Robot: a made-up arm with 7 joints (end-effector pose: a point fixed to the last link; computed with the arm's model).
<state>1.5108 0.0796 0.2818 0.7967 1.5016 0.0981 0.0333</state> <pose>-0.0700 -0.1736 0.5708 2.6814 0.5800 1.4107</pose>
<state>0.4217 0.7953 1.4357 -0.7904 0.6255 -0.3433 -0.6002</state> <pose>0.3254 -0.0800 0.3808 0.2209 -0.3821 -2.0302</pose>
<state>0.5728 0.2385 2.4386 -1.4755 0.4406 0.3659 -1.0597</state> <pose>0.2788 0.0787 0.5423 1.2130 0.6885 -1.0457</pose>
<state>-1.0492 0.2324 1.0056 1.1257 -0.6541 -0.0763 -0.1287</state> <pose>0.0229 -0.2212 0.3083 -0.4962 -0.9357 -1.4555</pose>
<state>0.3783 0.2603 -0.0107 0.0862 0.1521 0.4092 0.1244</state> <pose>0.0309 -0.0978 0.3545 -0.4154 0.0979 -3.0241</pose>
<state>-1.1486 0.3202 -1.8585 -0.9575 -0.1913 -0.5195 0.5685</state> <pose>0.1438 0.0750 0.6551 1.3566 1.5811 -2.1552</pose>
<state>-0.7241 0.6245 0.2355 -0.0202 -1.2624 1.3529 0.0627</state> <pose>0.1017 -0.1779 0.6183 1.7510 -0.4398 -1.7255</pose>
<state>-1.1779 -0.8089 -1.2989 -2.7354 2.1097 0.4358 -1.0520</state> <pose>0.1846 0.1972 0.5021 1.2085 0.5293 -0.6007</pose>
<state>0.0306 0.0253 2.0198 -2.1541 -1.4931 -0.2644 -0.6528</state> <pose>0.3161 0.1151 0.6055 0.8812 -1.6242 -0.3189</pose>
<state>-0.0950 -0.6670 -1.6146 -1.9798 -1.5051 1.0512 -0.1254</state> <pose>-0.0061 0.0866 0.3371 0.0287 -0.5093 1.2889</pose>
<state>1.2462 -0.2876 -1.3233 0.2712 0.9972 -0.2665 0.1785</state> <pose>0.1843 0.2073 0.5112 1.1659 -1.7688 0.6171</pose>
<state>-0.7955 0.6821 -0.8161 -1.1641 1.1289 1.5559 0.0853</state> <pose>0.0007 0.2233 0.4595 0.3337 -0.7264 0.1314</pose>
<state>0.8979 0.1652 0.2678 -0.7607 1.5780 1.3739 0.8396</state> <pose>-0.0275 0.1303 0.5719 1.0794 0.6312 0.1383</pose>
